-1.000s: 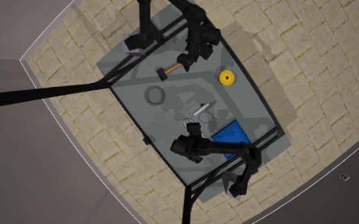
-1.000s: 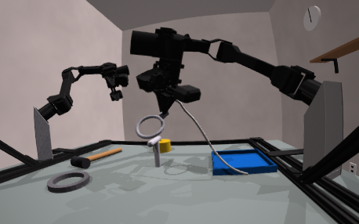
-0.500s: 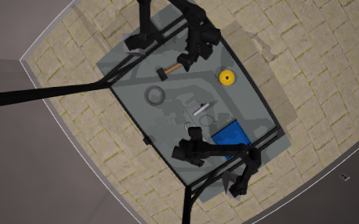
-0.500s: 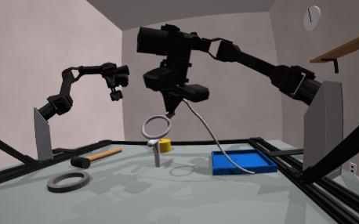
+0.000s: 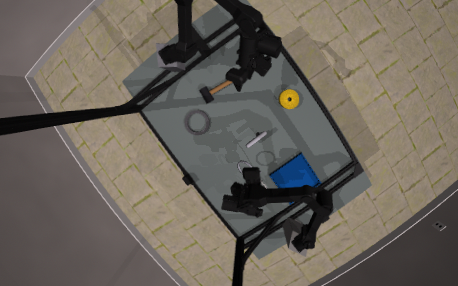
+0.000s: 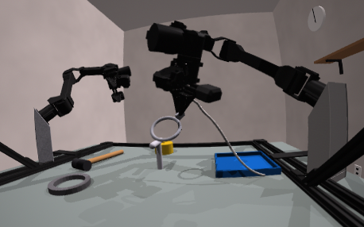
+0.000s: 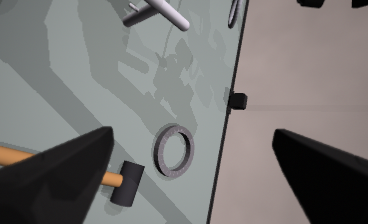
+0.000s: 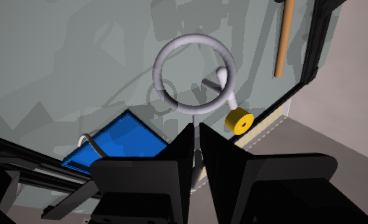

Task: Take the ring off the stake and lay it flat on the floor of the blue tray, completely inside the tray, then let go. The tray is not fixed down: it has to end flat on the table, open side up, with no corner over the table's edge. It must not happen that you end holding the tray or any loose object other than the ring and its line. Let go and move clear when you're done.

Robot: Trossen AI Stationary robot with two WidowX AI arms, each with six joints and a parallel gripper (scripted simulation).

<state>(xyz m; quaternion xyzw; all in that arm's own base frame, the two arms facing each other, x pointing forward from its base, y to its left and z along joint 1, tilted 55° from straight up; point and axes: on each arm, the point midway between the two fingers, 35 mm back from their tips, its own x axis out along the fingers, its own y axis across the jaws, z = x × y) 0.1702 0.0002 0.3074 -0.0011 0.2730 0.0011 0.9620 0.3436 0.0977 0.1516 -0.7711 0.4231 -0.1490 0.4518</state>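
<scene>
The blue tray is 13 cm ahead of my right hand, 18 cm to the right of it and 21 cm below it.
</scene>
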